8 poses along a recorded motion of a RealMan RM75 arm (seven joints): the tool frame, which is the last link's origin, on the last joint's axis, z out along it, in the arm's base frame.
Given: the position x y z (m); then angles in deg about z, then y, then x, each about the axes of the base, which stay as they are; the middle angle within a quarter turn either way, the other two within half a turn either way.
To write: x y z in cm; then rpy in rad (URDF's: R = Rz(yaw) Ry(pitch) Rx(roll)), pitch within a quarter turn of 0, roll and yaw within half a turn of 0. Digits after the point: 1 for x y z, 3 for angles.
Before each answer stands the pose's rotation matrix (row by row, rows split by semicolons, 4 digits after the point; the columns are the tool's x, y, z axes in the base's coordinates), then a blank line. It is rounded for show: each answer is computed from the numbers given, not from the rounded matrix.
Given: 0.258, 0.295, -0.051, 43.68, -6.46, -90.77
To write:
0.7186 -0.6862 -0.1125; 0.0721 -0.0874 0.9936; -0.6917 -0.7221 -0.0134

25.8, 29.5, -5.1, -1.589, 0.764, 0.100
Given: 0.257, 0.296, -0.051, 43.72, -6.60, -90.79
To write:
0.7179 -0.6866 -0.1149; 0.0735 -0.0894 0.9933; -0.6922 -0.7216 -0.0137

25.7, 29.6, -5.1, -1.590, 0.765, 0.102
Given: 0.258, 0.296, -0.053, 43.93, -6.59, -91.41
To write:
0.7154 -0.6892 -0.1148; 0.0656 -0.0973 0.9931; -0.6956 -0.7180 -0.0244

25.8, 29.6, -5.3, -1.605, 0.769, 0.091
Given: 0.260, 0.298, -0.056, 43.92, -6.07, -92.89
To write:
0.7163 -0.6898 -0.1057; 0.0411 -0.1096 0.9931; -0.6966 -0.7157 -0.0501

26.0, 29.8, -5.6, -1.641, 0.771, 0.057
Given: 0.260, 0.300, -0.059, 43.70, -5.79, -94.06
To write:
0.7193 -0.6874 -0.1009; 0.0238 -0.1207 0.9924; -0.6943 -0.7162 -0.0704

26.0, 30.0, -5.9, -1.669, 0.767, 0.033
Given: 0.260, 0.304, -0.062, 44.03, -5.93, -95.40
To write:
0.7151 -0.6913 -0.1033; 0.0085 -0.1391 0.9902; -0.6989 -0.7090 -0.0936

26.0, 30.4, -6.2, -1.702, 0.774, 0.012
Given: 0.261, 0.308, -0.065, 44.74, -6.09, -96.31
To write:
0.7063 -0.6999 -0.1061; -0.0025 -0.1523 0.9883; -0.7079 -0.6978 -0.1093

26.1, 30.8, -6.5, -1.726, 0.787, -0.003
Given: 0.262, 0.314, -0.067, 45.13, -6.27, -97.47
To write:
0.7013 -0.7045 -0.1092; -0.0157 -0.1685 0.9856; -0.7127 -0.6895 -0.1292

26.2, 31.4, -6.7, -1.756, 0.793, -0.022
